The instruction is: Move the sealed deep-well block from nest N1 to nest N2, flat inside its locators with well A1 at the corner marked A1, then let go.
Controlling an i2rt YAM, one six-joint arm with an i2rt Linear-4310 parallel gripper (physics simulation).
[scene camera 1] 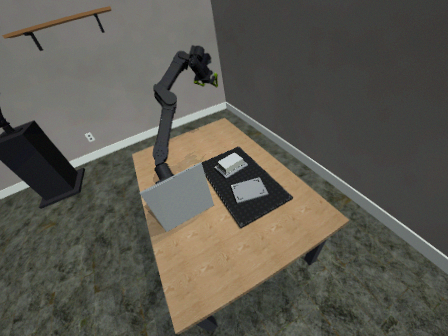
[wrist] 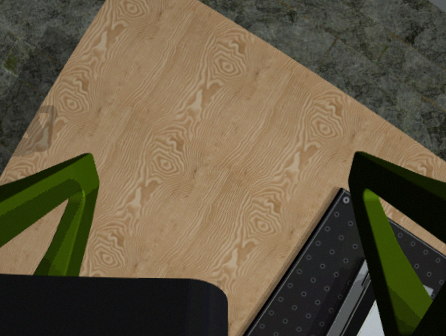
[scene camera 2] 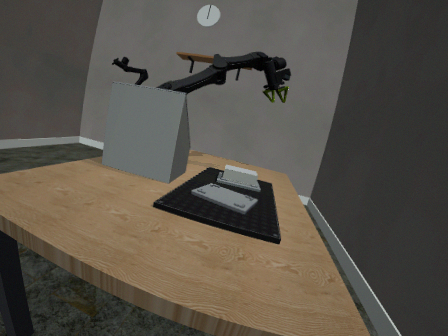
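Seen in the pictures: gripper, between the fingertips: [scene camera 1: 210,85] [wrist: 223,167] [scene camera 2: 278,102]; arm's base, origin of its link: [scene camera 1: 168,180] [scene camera 2: 149,112].
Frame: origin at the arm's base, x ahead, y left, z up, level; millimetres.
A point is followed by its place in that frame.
The white deep-well block [scene camera 1: 231,161] @(x 354, y 111, z -141 mm) [scene camera 2: 240,174] @(x 358, y 84, z -150 mm) sits in the farther grey nest [scene camera 1: 227,175] @(x 298, y 61, z -182 mm) [scene camera 2: 252,187] @(x 412, y 76, z -183 mm) on the black perforated board. The nearer grey nest [scene camera 1: 249,190] @(x 347, y -99, z -183 mm) [scene camera 2: 225,197] @(x 352, y -109, z -183 mm) has corner locators and holds no block. I cannot read the nest labels or the A1 marks in the scene views. My gripper [scene camera 1: 206,81] @(x 427, y 448, z 188 mm) [scene camera 2: 278,95] @(x 427, y 448, z 188 mm) [wrist: 223,167] @(x 427, y 448, z 188 mm) has green fingers; it is wide open and empty, high above the table and well above the block. In the wrist view part of a nest and a white surface show behind the right finger, partly hidden by it.
A black perforated board [scene camera 1: 241,218] @(x 236, y -216, z -195 mm) [scene camera 2: 215,220] @(x 361, y -241, z -195 mm) [wrist: 310,270] @(x 362, y 252, z -195 mm) lies on the wooden table [scene camera 1: 220,260] @(x 70, y -340, z -208 mm) [scene camera 2: 150,240] @(x 279, y -374, z -208 mm) [wrist: 200,125] @(x 445, y 506, z -208 mm). A tall grey box-like panel [scene camera 1: 180,197] @(x 23, y -84, z -41 mm) [scene camera 2: 142,132] @(x 39, y -83, z -65 mm) stands left of the board, close to the arm's base. A shelf [scene camera 1: 57,22] hangs on the wall behind.
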